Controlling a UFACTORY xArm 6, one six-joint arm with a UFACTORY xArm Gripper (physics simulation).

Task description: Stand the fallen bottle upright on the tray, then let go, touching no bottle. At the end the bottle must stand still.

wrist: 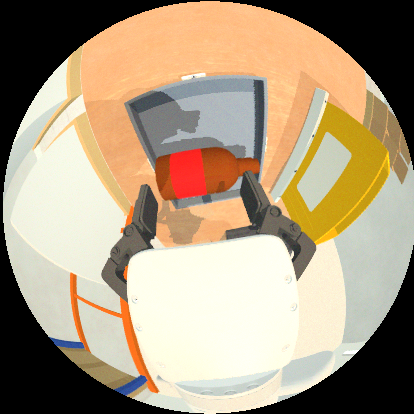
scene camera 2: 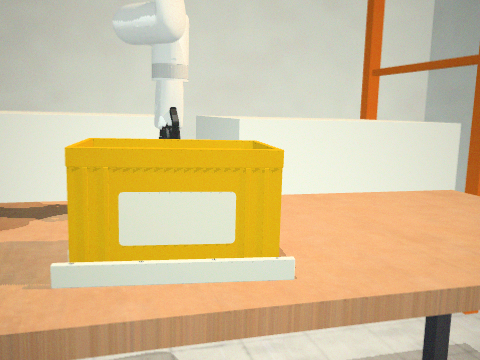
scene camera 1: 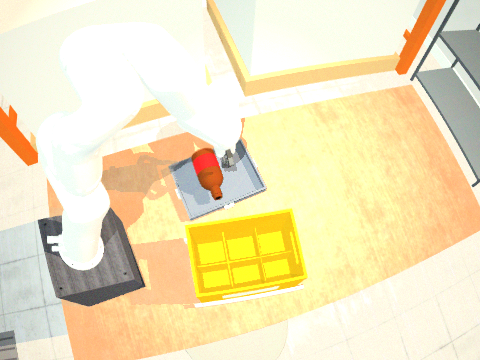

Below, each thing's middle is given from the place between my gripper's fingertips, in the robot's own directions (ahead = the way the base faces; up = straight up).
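Position of my hand relative to the brown bottle (scene camera 1: 208,171): 3 cm to the left of it, 5 cm past it, 8 cm above it.
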